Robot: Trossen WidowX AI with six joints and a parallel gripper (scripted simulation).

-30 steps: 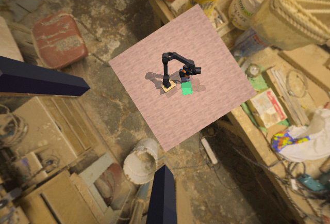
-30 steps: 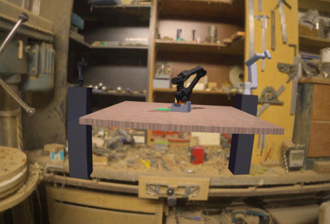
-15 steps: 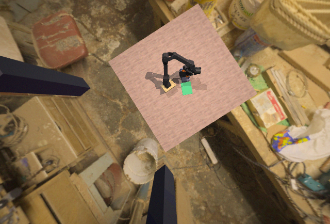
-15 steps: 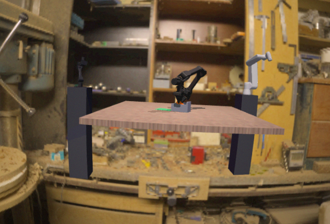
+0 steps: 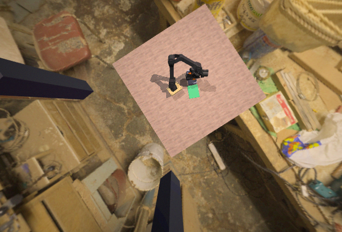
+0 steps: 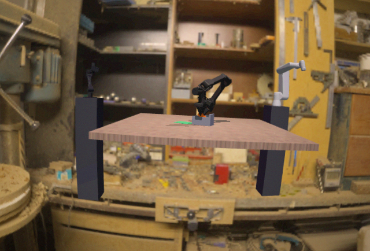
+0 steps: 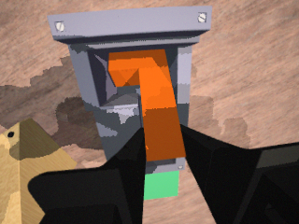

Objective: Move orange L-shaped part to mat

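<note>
My gripper tip is now 120 mm to the left of the green mat, 80 mm past it and 80 mm above it. Also, from my gripper tip: orange L-shaped part: 40 mm to the left, 30 mm below.
</note>
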